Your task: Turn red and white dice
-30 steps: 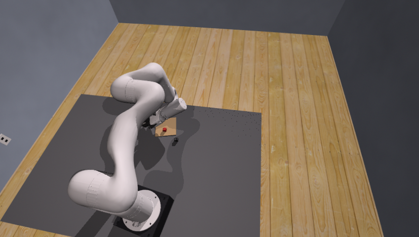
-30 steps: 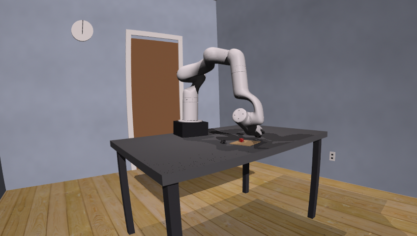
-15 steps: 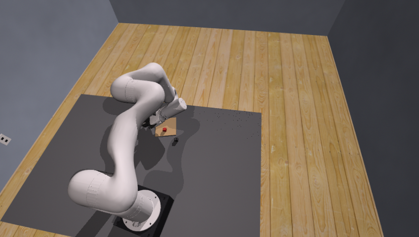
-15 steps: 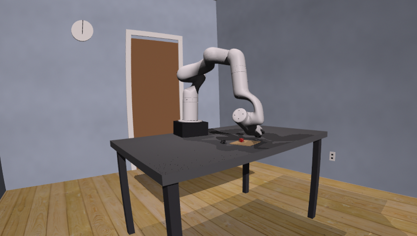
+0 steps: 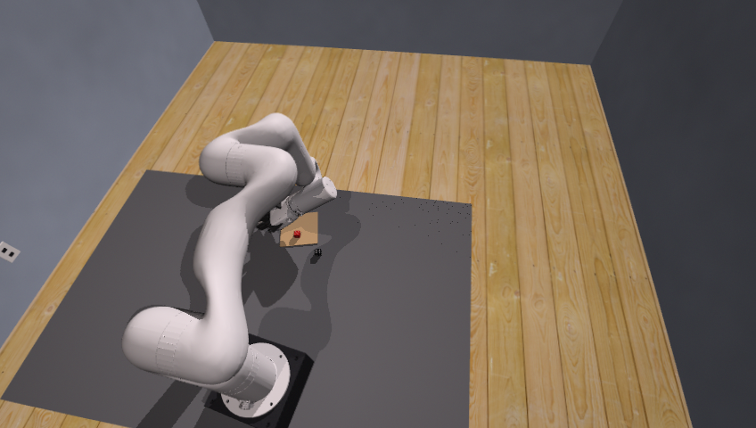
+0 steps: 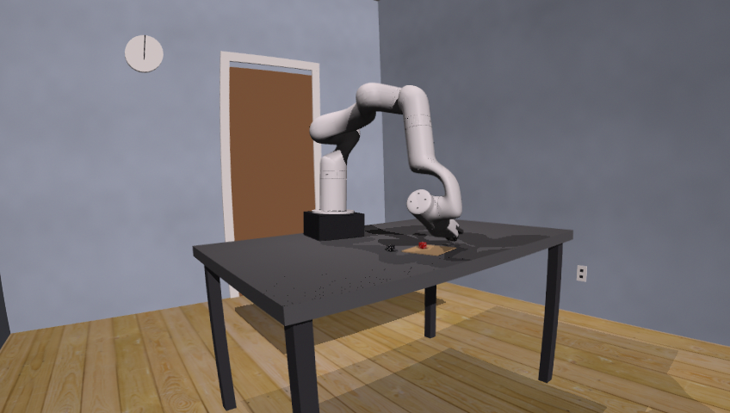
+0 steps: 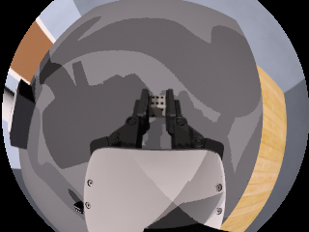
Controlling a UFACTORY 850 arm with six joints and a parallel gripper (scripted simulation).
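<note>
My gripper is now 13 cm to the left of the tan mat and 3 cm above it. Also, from my hand: red die (3 cm behind, 13 cm to the right, 2 cm below); white die (1 cm to the left, 1 cm below); black die (10 cm behind, 22 cm to the right, 3 cm below).
</note>
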